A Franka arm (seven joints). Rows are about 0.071 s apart.
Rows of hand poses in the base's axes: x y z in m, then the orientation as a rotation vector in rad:
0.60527, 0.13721, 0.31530, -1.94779, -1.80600, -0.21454
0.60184, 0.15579, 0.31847, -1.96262, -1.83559, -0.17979
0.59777, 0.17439, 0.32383, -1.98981, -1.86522, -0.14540
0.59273, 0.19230, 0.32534, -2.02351, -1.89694, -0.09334
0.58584, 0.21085, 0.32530, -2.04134, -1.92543, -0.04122
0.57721, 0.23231, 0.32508, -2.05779, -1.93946, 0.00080
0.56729, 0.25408, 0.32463, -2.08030, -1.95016, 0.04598
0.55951, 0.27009, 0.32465, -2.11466, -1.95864, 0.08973
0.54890, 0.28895, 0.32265, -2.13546, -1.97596, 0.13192
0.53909, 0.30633, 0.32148, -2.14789, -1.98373, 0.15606
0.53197, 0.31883, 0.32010, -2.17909, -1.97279, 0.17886
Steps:
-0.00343, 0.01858, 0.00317, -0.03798, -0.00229, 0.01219
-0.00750, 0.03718, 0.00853, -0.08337, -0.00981, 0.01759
-0.01254, 0.05509, 0.01004, -0.14149, -0.01225, 0.02334
-0.01943, 0.07364, 0.01000, -0.18879, -0.00812, 0.03563
-0.02806, 0.09510, 0.00978, -0.22425, -0.00120, 0.04029
-0.03798, 0.11687, 0.00933, -0.26343, 0.00624, 0.04074
-0.04576, 0.13288, 0.00935, -0.30805, 0.00890, 0.03380
-0.05637, 0.15174, 0.00735, -0.34804, 0.01027, 0.03737
-0.06618, 0.16912, 0.00618, -0.37033, 0.01178, 0.03816
-0.07330, 0.18162, 0.00480, -0.39473, 0.01570, 0.02116

